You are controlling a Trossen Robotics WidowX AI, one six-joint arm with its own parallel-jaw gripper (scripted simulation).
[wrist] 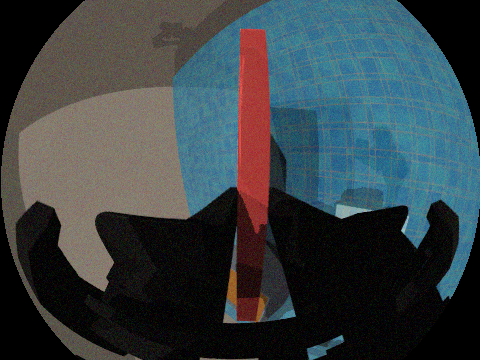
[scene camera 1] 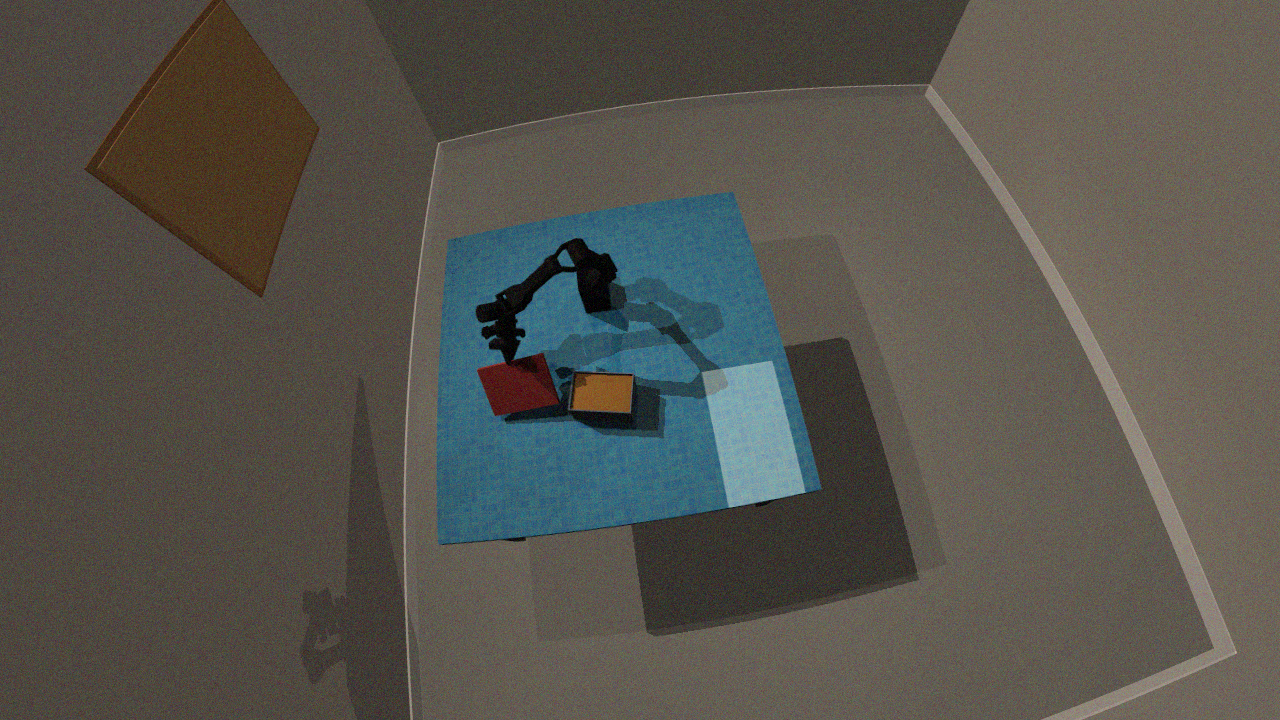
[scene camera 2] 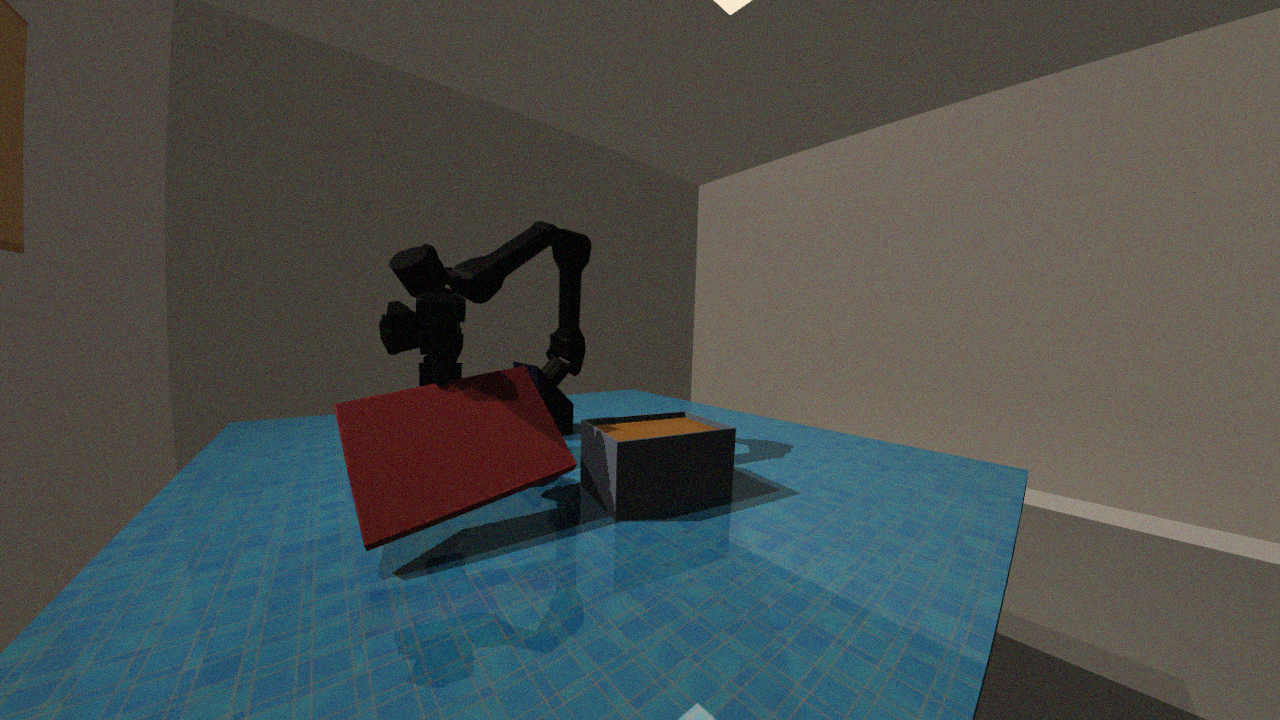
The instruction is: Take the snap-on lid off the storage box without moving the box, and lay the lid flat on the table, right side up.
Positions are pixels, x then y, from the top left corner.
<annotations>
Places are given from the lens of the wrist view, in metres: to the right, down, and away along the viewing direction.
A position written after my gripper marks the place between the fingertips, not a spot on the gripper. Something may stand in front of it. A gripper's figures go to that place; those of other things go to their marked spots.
my gripper (wrist: 251,194): 0.01, 0.01, 0.10
red lid (wrist: 254,112): 0.01, -0.04, 0.09
storage box (wrist: 274,290): 0.06, 0.18, 0.23
The marked spots on the storage box and the red lid are 0.27 m apart.
</annotations>
